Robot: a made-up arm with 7 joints. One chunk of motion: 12 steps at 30 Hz.
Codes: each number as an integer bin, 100 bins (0 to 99) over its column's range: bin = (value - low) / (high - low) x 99, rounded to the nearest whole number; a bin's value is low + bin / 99 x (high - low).
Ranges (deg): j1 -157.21..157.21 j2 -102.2..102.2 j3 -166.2..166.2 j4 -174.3..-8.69 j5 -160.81..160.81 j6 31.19..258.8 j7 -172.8..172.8
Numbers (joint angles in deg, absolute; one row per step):
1: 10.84 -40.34 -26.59 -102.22 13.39 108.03 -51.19
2: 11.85 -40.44 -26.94 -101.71 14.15 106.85 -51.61
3: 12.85 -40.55 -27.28 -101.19 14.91 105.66 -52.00
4: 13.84 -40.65 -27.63 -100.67 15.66 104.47 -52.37
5: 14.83 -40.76 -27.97 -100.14 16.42 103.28 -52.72
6: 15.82 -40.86 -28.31 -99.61 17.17 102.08 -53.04
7: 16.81 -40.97 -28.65 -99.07 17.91 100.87 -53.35
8: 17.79 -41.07 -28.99 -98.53 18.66 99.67 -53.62
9: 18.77 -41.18 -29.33 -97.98 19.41 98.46 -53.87
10: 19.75 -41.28 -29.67 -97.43 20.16 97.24 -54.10
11: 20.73 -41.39 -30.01 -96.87 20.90 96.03 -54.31
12: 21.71 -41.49 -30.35 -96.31 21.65 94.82 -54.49
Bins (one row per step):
1: 53 30 42 43 54 33 35
2: 53 30 41 43 54 33 35
3: 54 30 41 44 54 32 35
4: 54 30 41 44 54 32 34
5: 54 30 41 44 55 31 34
6: 54 30 41 45 55 31 34
7: 55 30 41 45 55 30 34
8: 55 30 41 45 55 30 34
9: 55 30 41 46 55 29 34
10: 56 30 41 46 56 29 34
11: 56 29 41 46 56 28 34
12: 56 29 40 47 56 28 34

